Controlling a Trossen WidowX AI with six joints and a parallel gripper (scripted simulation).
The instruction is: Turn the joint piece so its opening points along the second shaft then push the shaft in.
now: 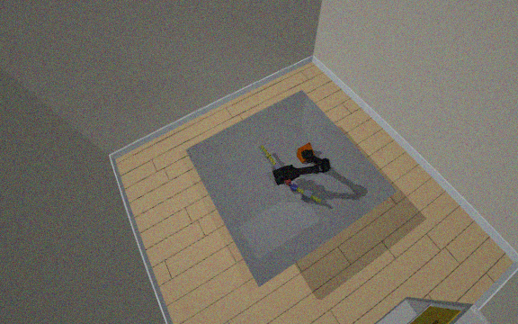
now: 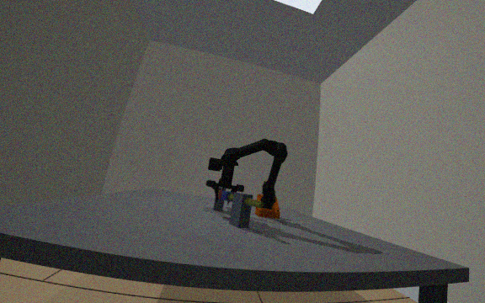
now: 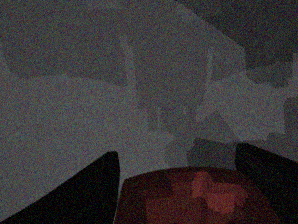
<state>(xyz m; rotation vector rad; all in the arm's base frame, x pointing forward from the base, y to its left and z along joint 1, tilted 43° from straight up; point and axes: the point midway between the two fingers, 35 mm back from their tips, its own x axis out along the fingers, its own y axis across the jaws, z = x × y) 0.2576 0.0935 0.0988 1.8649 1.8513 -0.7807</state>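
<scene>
Now: the red joint piece 40 mm above my gripper tip and 10 mm to the left of it.
</scene>
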